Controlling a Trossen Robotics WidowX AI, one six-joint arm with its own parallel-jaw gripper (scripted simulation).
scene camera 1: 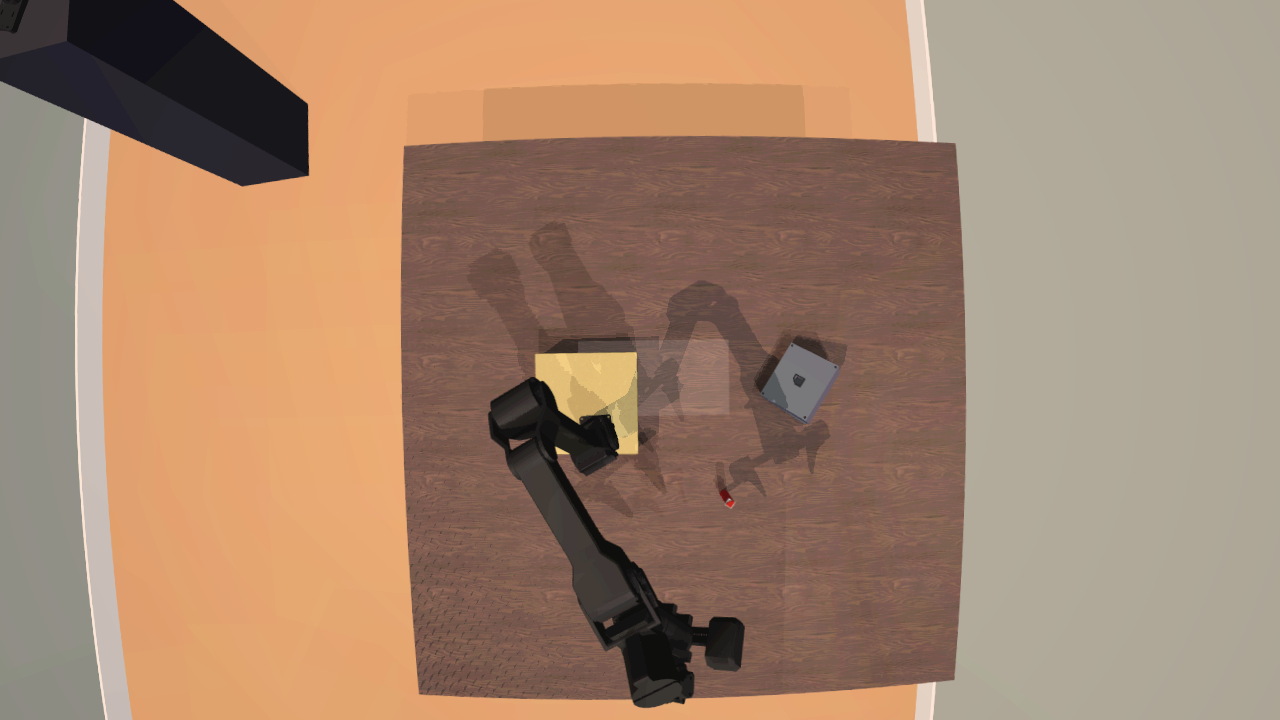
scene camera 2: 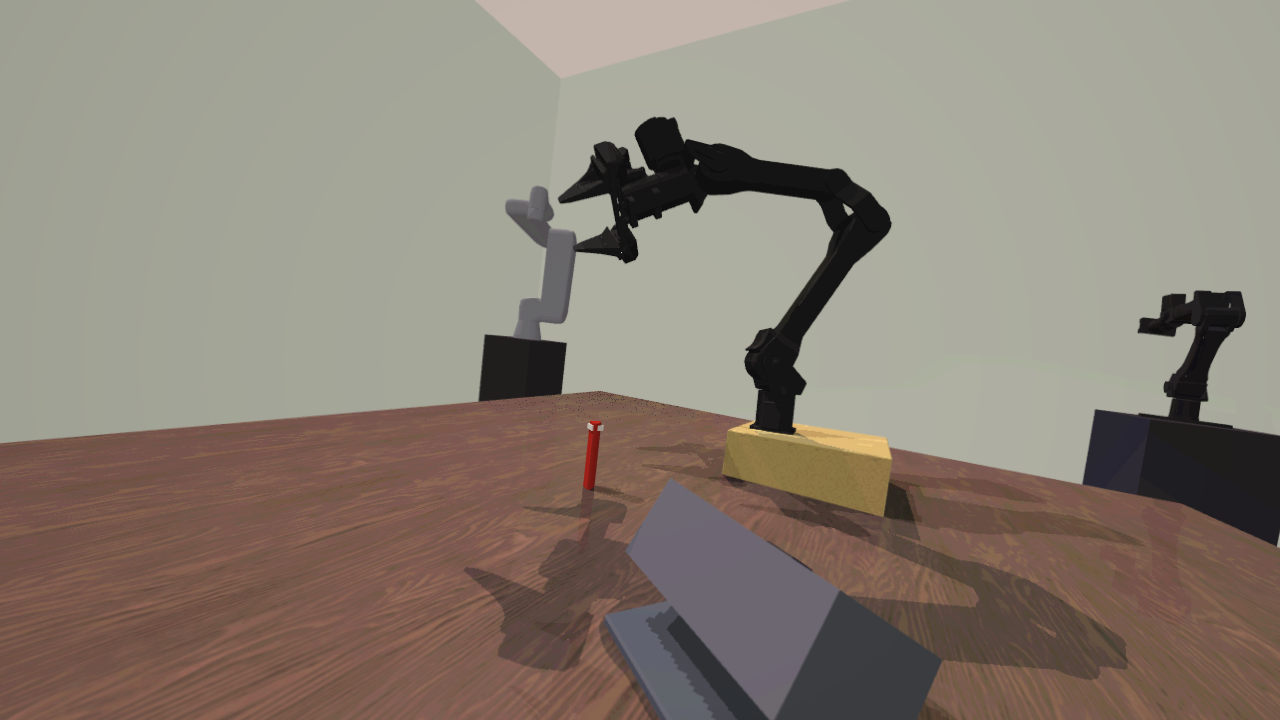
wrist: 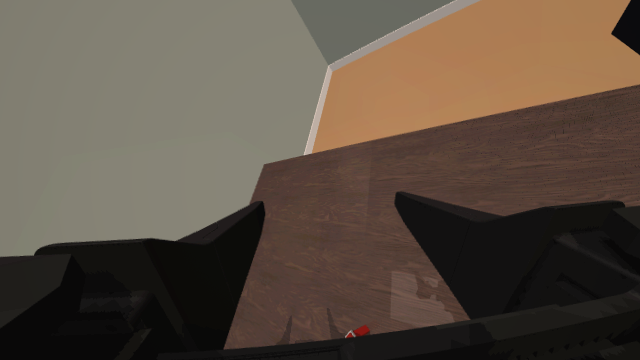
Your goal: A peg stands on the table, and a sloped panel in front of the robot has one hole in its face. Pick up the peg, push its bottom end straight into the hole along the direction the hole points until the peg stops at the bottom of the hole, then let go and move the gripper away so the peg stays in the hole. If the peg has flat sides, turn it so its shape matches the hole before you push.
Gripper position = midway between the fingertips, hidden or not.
The gripper (scene camera 2: 566,226) is open and holds nothing. Further things: a red peg (scene camera 2: 595,427) and a grey sloped panel (scene camera 2: 787,636).
The gripper shows as well in scene camera 1 (scene camera 1: 708,657) and in the wrist view (wrist: 331,202). The grey sloped panel is seen too in scene camera 1 (scene camera 1: 819,374).
